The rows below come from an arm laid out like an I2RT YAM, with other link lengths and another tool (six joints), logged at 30 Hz.
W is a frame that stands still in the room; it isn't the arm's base.
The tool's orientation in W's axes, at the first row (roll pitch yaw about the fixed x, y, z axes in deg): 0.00, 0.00, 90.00
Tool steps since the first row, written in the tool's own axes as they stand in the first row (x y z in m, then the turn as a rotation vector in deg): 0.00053, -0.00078, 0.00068, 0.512, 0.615, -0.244; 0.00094, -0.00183, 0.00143, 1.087, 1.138, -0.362; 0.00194, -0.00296, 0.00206, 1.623, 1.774, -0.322; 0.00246, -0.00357, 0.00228, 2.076, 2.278, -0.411; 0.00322, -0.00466, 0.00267, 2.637, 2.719, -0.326; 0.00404, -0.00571, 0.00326, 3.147, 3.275, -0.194; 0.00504, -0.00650, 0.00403, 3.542, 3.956, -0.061; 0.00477, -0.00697, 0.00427, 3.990, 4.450, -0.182
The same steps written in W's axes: 0.00078, 0.00053, 0.00068, -0.615, 0.512, -0.244; 0.00183, 0.00094, 0.00143, -1.138, 1.087, -0.362; 0.00296, 0.00194, 0.00206, -1.774, 1.623, -0.322; 0.00357, 0.00246, 0.00228, -2.278, 2.076, -0.411; 0.00466, 0.00322, 0.00267, -2.719, 2.637, -0.326; 0.00571, 0.00404, 0.00326, -3.275, 3.147, -0.194; 0.00650, 0.00504, 0.00403, -3.956, 3.542, -0.061; 0.00697, 0.00477, 0.00427, -4.450, 3.990, -0.182
